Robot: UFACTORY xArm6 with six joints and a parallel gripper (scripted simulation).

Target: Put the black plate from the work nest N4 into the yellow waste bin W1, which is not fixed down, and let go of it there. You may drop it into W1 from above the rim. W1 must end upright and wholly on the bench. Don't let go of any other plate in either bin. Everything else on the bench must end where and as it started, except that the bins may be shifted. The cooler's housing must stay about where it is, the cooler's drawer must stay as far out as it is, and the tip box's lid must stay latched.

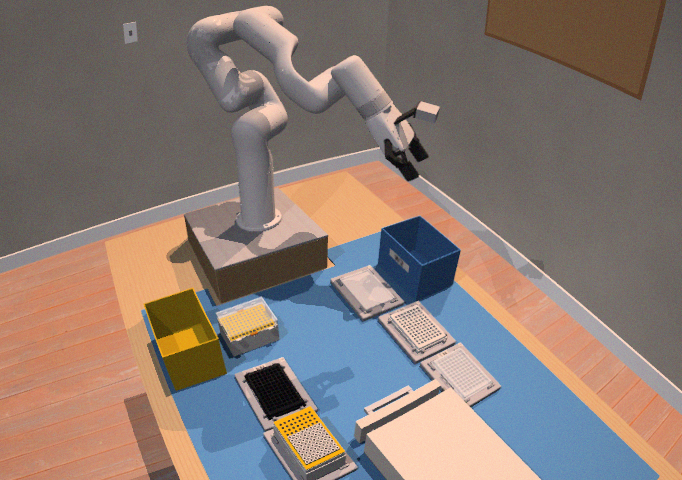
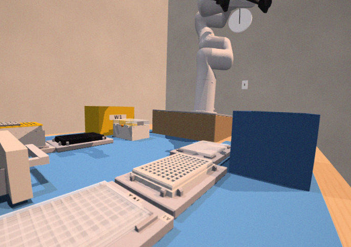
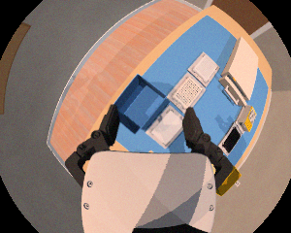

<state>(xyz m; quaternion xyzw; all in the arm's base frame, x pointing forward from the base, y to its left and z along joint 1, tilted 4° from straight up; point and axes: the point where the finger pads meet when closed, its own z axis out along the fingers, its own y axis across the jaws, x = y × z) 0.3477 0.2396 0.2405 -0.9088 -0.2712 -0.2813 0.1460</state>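
My gripper is now 450 mm to the left of the black plate, 340 mm above it and 150 mm short of it. Also, from my hand: tip box (420 mm to the right, 310 mm below, 40 mm behind); then grey work nest (450 mm to the right, 350 mm below, 150 mm ahead); then blue bin (320 mm below, 60 mm to the left, 20 mm behind).
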